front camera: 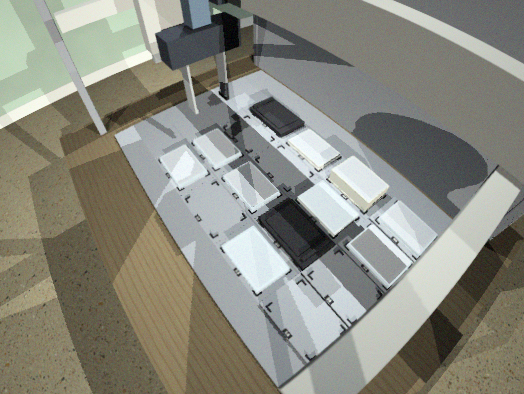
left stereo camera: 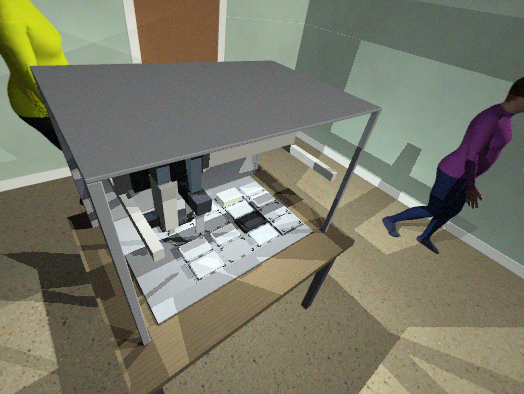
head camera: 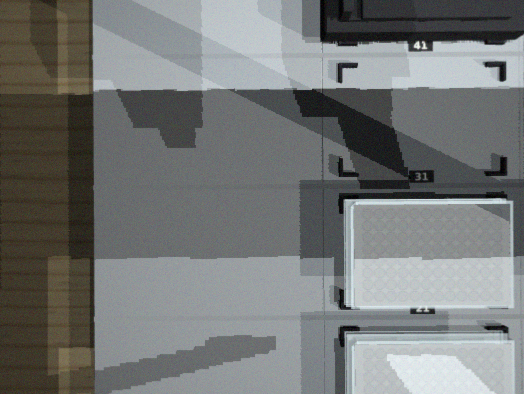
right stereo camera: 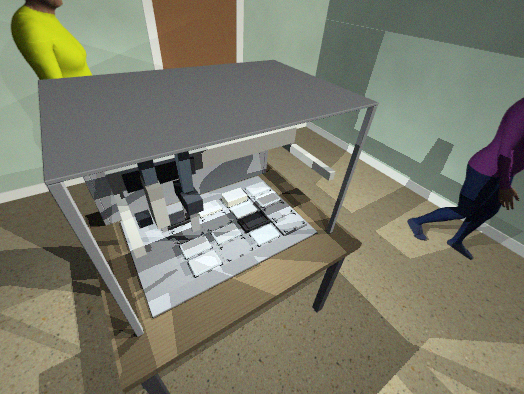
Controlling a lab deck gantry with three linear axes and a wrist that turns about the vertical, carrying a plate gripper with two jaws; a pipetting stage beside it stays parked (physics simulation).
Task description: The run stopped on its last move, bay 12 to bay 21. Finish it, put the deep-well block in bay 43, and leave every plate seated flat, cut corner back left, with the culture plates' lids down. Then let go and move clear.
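Places are measured from the robot's base along level axes (x ahead, y left, z up), in centimetres.
Pixels of known places: gripper, fingertip midpoint: [front camera: 209, 103] [left stereo camera: 195, 225] [right stereo camera: 192, 224]; robot's base at its link origin: [front camera: 159, 160] [left stereo camera: 199, 279] [right stereo camera: 195, 277].
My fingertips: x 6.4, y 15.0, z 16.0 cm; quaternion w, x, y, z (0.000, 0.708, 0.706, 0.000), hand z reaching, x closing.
Observation:
For each thing: its top centre in the pictures, then the offset to it from my fingertips. "spot": a spot on its surface instead.
- clear-lidded plate at its top centre: [head camera: 432, 254] [front camera: 216, 145] [left stereo camera: 195, 247] [right stereo camera: 195, 245] dx +0.0, dy +0.0, dz -14.6 cm
- lidded plate at its top centre: [front camera: 182, 163] [left stereo camera: 207, 263] [right stereo camera: 205, 261] dx +0.0, dy -10.7, dz -14.6 cm
- Bay 12 at a spot on its surface: [front camera: 210, 202] spot: dx +14.3, dy -10.6, dz -16.0 cm
- tall cream deep-well block at its top centre: [front camera: 360, 177] [left stereo camera: 229, 194] [right stereo camera: 234, 194] dx +32.8, dy +21.4, dz -11.8 cm
- clear plate at its top centre: [front camera: 250, 183] [left stereo camera: 225, 233] [right stereo camera: 226, 232] dx +16.4, dy +0.0, dz -14.6 cm
- bay 41 at its top centre: [front camera: 276, 110] [left stereo camera: 173, 216] [right stereo camera: 178, 215] dx -0.4, dy +21.5, dz -12.9 cm
- bay 23 at its top centre: [front camera: 296, 227] [left stereo camera: 252, 218] [right stereo camera: 254, 218] dx +33.2, dy +0.1, dz -12.9 cm
- bay 13 at a spot on its surface: [front camera: 255, 257] spot: dx +32.9, dy -10.7, dz -14.4 cm
- bay 33 at a spot on its surface: [front camera: 327, 206] spot: dx +32.8, dy +10.3, dz -14.4 cm
- bay 42 at a spot on its surface: [front camera: 313, 148] spot: dx +16.8, dy +20.7, dz -14.6 cm
My gripper [front camera: 210, 105] is open and empty, raised over the deck's left part. Its dark body also shows in the left and right stereo views. A clear-lidded plate [front camera: 216, 146] [head camera: 430, 255] [left stereo camera: 196, 248] [right stereo camera: 196, 246] sits in bay 21 and looks flat, lid down. Another lidded plate [front camera: 183, 166] [head camera: 430, 367] sits in bay 11. Bay 12 [front camera: 210, 202] holds no plate. The tall cream deep-well block [front camera: 358, 181] [left stereo camera: 229, 196] [right stereo camera: 235, 197] stands in bay 43 and looks level. Another clear plate [front camera: 251, 185] is in bay 22. The cut corners are too small to tell.
Black plates sit in bay 41 [front camera: 276, 116] [head camera: 425, 15] and bay 23 [front camera: 295, 232]. White plates sit in bay 13 [front camera: 255, 257], bay 33 [front camera: 327, 206] and bay 42 [front camera: 313, 148]. Two more [front camera: 380, 255] [front camera: 406, 227] stand at the right. The beige pipetting stage [left stereo camera: 165, 205] [right stereo camera: 157, 205] is beside the gripper.

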